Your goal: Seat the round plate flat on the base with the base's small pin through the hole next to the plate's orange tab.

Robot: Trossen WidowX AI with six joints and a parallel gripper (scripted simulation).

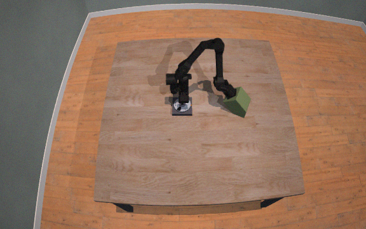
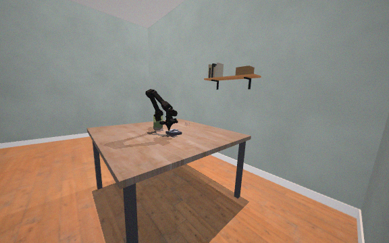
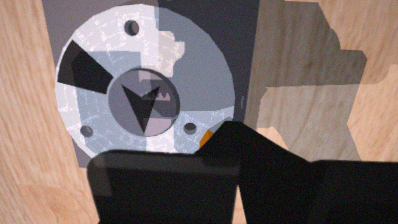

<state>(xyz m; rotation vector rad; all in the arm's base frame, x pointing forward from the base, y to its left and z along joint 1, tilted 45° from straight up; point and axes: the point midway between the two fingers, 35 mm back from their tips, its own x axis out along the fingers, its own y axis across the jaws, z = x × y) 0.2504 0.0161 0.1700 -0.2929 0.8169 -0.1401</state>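
Now: the orange mark 4 cm behind my hand, 5 cm to the left of it and 5 cm below it. From my hand the other things lie so: dark square base 1 cm ahead, 5 cm to the left, 6 cm below; then raised centre hub 1 cm ahead, 5 cm to the left, 4 cm below; then plate 1 cm ahead, 5 cm to the left, 4 cm below.
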